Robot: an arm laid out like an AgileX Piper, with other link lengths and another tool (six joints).
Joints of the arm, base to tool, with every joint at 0 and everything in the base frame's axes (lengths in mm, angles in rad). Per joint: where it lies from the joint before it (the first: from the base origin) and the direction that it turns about. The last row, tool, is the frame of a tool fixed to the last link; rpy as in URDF.
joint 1: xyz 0 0 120.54 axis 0 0 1
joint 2: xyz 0 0 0 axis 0 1 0
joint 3: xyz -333.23 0 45.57 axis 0 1 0
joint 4: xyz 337.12 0 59.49 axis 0.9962 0 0.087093
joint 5: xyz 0 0 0 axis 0 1 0
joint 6: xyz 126.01 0 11.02 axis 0.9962 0 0.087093
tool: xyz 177.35 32 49.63 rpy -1.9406 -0.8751 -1.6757
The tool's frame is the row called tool.
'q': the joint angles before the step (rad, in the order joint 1, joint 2, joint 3, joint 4, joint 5, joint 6). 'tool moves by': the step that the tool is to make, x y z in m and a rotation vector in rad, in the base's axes. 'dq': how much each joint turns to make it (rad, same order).
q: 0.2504, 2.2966, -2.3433, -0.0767, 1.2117, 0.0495
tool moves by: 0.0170, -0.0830, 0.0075, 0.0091, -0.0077, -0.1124
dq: -0.1133, -0.0091, -0.0012, 0.0075, 0.0010, 0.0000
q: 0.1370, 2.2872, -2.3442, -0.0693, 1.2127, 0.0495
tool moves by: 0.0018, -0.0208, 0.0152, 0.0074, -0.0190, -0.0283
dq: -0.0291, -0.0199, 0.0002, 0.0051, 0.0000, 0.0000
